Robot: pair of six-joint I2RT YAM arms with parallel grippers.
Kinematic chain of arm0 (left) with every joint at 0, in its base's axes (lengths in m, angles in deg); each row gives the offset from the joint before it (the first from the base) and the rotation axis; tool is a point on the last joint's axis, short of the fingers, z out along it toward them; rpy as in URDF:
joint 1: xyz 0 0 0.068 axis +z
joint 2: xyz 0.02 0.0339 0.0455 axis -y
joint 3: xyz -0.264 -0.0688 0 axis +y
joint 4: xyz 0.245 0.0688 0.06 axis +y
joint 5: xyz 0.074 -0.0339 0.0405 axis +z
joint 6: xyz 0.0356 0 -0.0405 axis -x
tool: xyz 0 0 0 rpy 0 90 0
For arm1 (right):
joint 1: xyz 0 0 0.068 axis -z
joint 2: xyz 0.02 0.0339 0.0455 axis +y
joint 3: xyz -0.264 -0.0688 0 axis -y
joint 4: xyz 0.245 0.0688 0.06 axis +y
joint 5: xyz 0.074 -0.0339 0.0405 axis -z
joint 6: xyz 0.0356 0 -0.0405 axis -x
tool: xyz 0 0 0 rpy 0 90 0
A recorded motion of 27 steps. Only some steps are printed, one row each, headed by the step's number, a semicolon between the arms.
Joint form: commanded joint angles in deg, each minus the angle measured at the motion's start. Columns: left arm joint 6, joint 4, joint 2, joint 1, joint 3, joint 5; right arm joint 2, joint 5, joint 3, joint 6, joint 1, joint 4.
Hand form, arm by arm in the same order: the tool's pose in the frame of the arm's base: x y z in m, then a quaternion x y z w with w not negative. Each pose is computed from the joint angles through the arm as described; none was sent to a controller.
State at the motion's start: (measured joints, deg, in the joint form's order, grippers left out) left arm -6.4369 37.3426 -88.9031 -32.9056 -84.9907 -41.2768; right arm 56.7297 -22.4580 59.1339 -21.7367 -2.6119 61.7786
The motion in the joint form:
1: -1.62 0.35 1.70 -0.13 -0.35 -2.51; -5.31 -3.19 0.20 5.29 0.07 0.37
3: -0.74 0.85 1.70 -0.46 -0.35 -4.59; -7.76 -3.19 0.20 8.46 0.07 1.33
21: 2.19 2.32 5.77 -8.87 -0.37 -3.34; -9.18 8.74 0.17 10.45 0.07 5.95
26: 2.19 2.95 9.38 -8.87 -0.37 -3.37; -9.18 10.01 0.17 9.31 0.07 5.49
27: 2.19 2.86 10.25 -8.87 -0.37 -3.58; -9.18 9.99 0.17 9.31 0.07 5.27
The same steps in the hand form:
1: 0.2639 -0.2010 0.3657 0.44339 0.73025 -0.41486 0.31309; 0.1509 0.0221 0.3270 0.04467 0.92938 0.25773 0.26047
3: 0.2612 -0.2026 0.3656 0.44357 0.72615 -0.43213 0.29868; 0.1403 0.0217 0.3313 0.01584 0.92656 0.25119 0.27955
21: 0.2144 -0.2250 0.3847 0.47897 0.69780 -0.45404 0.27840; 0.1297 0.0142 0.3270 0.03754 0.94930 0.14834 0.27463
26: 0.2007 -0.2129 0.4015 0.48286 0.68418 -0.45687 0.30002; 0.1306 0.0135 0.3273 0.04978 0.94867 0.14104 0.27868
27: 0.1974 -0.2100 0.4058 0.48452 0.67885 -0.45896 0.30619; 0.1309 0.0135 0.3275 0.04948 0.94810 0.14138 0.28046

